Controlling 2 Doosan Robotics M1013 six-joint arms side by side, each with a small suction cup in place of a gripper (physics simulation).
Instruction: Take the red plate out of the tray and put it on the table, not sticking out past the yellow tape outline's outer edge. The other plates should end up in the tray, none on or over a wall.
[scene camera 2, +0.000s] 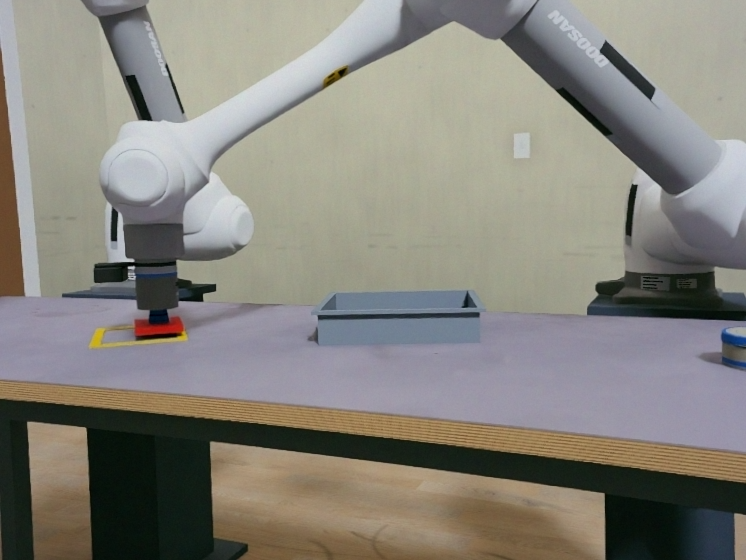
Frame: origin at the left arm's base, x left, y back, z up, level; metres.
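Seen in the pictures: left hand at its tool point: (159, 330); left arm's base at its link origin: (668, 299).
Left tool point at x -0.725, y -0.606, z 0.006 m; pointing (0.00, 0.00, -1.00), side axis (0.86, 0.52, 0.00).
Pixels of each thing's middle, then the offset from my left tool point to it. "spot": a spot on its surface instead. Level surfaces: height alone.
- red plate at the middle of its body: (158, 325) dx -0.003, dy +0.001, dz +0.008 m
- yellow tape outline at a spot on its surface: (96, 338) spot: dx -0.072, dy -0.058, dz -0.005 m
- grey-blue tray at the middle of its body: (400, 315) dx +0.364, dy +0.131, dz +0.019 m
- round tin with a blue rim, surface spot: (735, 349) spot: dx +0.819, dy +0.013, dz +0.016 m
- table at its surface level: dz -0.007 m
The red plate (157, 327) is at the suction cup of my left gripper (159, 317), at the left of the picture. It is roughly level and very low over the right part of the yellow tape outline (96, 338), with a dark shadow under it. Whether its underside touches the table cannot be made out. The grey-blue tray (397, 329) stands at the middle of the table; its front wall hides its floor, so any plates inside are hidden. My right gripper does not show.
A round tin with a blue rim (735, 349) stands on the table (373, 379) at the right edge of the picture. My left arm reaches high over the tray. My right arm stands behind it at the left.
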